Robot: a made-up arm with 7 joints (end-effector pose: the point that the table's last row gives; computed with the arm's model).
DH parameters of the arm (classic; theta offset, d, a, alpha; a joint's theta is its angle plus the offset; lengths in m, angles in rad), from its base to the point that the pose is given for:
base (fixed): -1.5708 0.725 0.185 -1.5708
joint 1: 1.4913 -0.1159 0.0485 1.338
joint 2: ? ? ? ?
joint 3: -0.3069 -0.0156 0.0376 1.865
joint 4: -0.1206 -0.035 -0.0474 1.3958
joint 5: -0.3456 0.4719 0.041 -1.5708
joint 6: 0 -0.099 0.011 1.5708
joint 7: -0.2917 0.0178 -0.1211 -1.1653
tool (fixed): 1.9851 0.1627 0 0
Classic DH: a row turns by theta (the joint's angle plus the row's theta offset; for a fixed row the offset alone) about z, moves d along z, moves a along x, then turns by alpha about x.
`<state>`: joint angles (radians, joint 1 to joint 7).
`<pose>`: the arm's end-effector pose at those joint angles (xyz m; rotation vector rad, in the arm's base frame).
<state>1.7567 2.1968 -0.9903 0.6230 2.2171 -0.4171 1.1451</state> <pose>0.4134 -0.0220 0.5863 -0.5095 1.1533 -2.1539</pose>
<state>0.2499 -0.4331 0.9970 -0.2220 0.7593 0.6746 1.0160</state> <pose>-0.5599 -0.3457 1.1058 1.2213 -0.5394 0.1080</pose>
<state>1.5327 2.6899 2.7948 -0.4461 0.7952 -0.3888 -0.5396</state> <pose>0.4510 -0.2198 0.7329 -1.0978 0.2899 -2.8396</pose>
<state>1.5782 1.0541 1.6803 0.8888 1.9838 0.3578 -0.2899</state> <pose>-0.3369 0.3474 0.9726 -1.3769 1.9608 0.9919</pose>
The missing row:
joint 2: 0.0798 0.0186 0.0303 -1.4854
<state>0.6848 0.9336 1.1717 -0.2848 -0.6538 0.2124 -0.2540</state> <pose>-0.4826 -0.0188 0.2990 -1.6809 -0.2726 -0.0028</pose>
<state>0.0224 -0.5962 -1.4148 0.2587 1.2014 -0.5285 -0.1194</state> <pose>-0.6304 -0.2550 0.8564 -0.7795 -0.2862 0.5566</pose>
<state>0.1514 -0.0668 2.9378 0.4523 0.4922 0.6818 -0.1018</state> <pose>-0.6708 -0.1886 0.8233 -1.5130 0.9771 1.1770</pose>
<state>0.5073 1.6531 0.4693 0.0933 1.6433 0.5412 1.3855</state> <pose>-0.0021 0.3413 0.2728 -0.7844 -2.0723 -0.4534</pose>
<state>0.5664 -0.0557 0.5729 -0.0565 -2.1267 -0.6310 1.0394</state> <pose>-0.5473 -0.2681 0.5662 -2.2784 -0.1268 0.1387</pose>
